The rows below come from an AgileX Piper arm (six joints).
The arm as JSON. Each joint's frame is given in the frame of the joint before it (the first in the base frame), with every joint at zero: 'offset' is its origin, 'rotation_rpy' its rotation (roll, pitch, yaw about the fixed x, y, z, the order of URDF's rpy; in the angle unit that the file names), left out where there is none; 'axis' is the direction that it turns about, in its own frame. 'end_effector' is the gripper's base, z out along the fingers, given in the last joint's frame.
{
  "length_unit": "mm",
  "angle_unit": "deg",
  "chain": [
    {
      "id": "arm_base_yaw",
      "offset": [
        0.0,
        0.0,
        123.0
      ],
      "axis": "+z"
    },
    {
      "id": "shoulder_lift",
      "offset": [
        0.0,
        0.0,
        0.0
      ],
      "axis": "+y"
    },
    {
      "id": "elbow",
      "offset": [
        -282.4,
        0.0,
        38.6
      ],
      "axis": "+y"
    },
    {
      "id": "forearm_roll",
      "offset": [
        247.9,
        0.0,
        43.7
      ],
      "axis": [
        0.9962,
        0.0,
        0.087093
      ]
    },
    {
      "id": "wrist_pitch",
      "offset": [
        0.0,
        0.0,
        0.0
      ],
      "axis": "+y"
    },
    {
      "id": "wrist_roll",
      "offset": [
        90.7,
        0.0,
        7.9
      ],
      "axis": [
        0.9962,
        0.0,
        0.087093
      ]
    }
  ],
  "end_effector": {
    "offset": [
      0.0,
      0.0,
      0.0
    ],
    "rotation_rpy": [
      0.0,
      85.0,
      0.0
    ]
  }
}
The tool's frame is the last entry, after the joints.
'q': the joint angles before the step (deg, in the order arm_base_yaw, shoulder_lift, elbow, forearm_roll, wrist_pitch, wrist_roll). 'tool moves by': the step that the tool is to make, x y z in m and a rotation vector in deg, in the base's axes. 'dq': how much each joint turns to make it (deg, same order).
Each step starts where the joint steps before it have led.
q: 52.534, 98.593, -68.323, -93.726, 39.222, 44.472
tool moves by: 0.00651, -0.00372, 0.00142, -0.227, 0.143, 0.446
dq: -1.432, 0.031, -0.454, -0.092, -1.731, -0.930
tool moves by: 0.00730, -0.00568, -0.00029, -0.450, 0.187, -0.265
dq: -1.599, 0.137, -0.213, -0.073, -1.184, -0.772
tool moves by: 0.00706, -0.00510, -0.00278, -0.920, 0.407, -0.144
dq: -1.501, 0.400, -0.076, -0.067, -1.145, -0.958
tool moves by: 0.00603, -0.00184, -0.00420, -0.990, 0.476, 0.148
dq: -1.019, 0.813, -0.324, -0.067, -0.955, -0.875
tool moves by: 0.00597, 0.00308, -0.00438, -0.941, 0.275, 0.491
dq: -0.458, 1.459, -1.117, -0.093, -0.698, -0.867
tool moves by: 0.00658, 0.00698, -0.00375, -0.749, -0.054, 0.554
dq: -0.061, 2.020, -1.986, -0.087, -0.343, -0.815
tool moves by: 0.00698, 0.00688, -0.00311, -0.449, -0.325, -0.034
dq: 0.001, 2.104, -2.228, -0.102, 0.252, -0.447
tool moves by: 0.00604, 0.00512, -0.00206, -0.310, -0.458, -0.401
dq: -0.013, 1.729, -1.943, -0.073, 0.575, -0.300
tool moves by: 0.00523, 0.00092, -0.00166, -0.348, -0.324, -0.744
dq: -0.320, 1.082, -1.149, -0.040, 0.579, -0.248
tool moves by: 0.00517, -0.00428, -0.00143, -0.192, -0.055, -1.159
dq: -0.823, 0.415, -0.281, -0.019, 0.379, 0.010
